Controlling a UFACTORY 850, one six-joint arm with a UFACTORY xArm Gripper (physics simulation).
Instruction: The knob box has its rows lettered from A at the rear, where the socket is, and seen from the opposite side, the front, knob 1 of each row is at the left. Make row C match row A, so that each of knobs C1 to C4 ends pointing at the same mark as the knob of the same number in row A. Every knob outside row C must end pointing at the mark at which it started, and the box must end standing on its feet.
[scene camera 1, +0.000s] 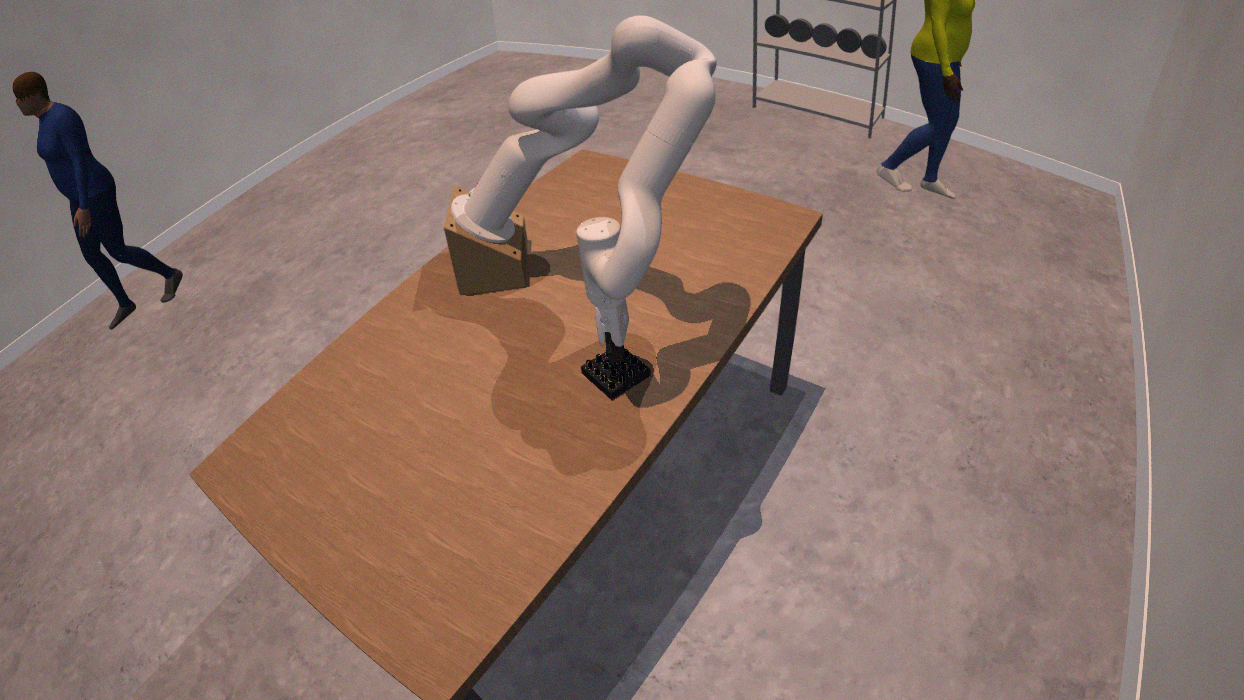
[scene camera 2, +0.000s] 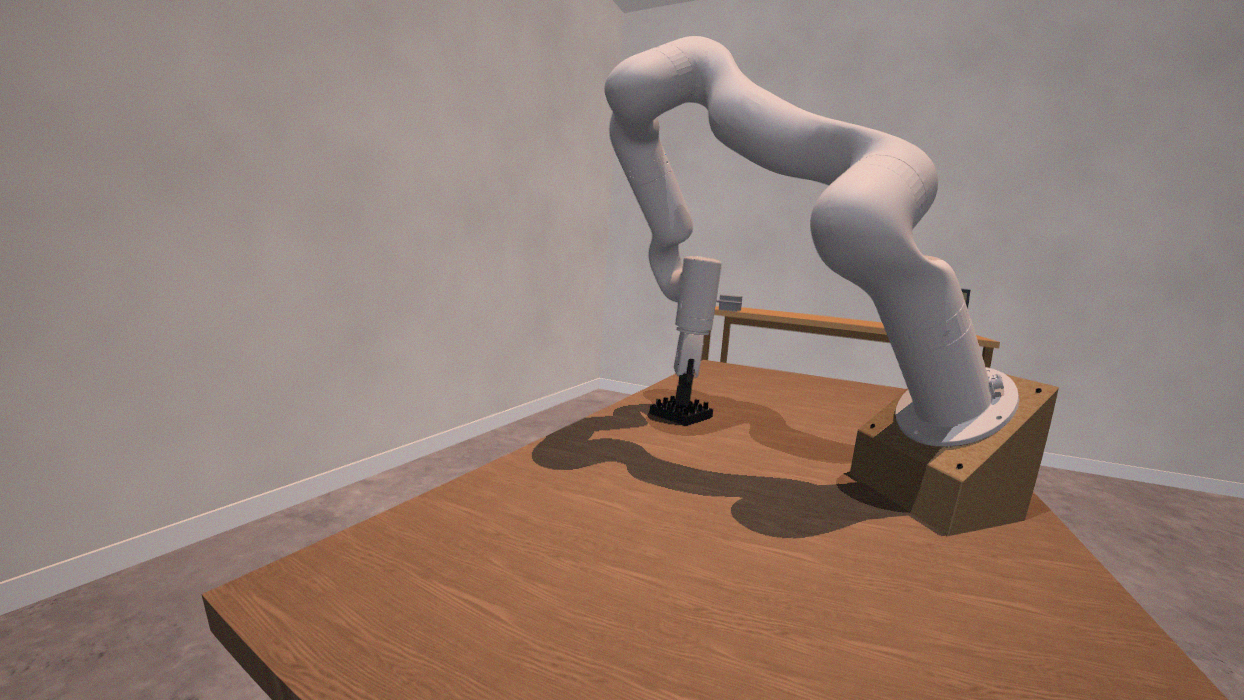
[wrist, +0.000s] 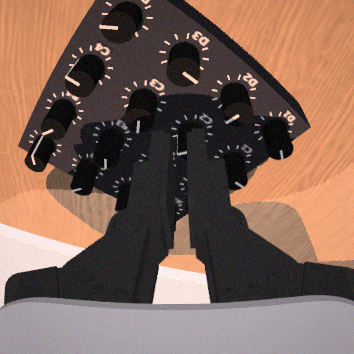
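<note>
The black knob box (scene camera 1: 613, 392) (scene camera 2: 682, 420) (wrist: 145, 60) stands on the table. My gripper (scene camera 1: 615, 353) (scene camera 2: 684, 398) (wrist: 180, 155) is shut to a narrow gap, with nothing between the fingers, low over the box at knob C2 (wrist: 184, 145), which the right finger partly hides. In the wrist view, the white line of C4 (wrist: 86, 72) points left and slightly up, that of C3 (wrist: 141, 105) points down, and that of C1 (wrist: 237, 171) points down and right. A4 (wrist: 40, 152) and A3 (wrist: 84, 177) show at the lower left; the fingers hide much of A2 and A1.
Knobs D3 (wrist: 183, 62), D2 (wrist: 236, 102) and D1 (wrist: 277, 137) stand beside row C; B4 (wrist: 60, 115) and B3 (wrist: 108, 145) stand on its other side. The wooden table (scene camera 1: 391, 487) (scene camera 2: 652, 592) carries the arm's base block (scene camera 1: 489, 261) (scene camera 2: 983, 487). Two people stand on the floor beyond.
</note>
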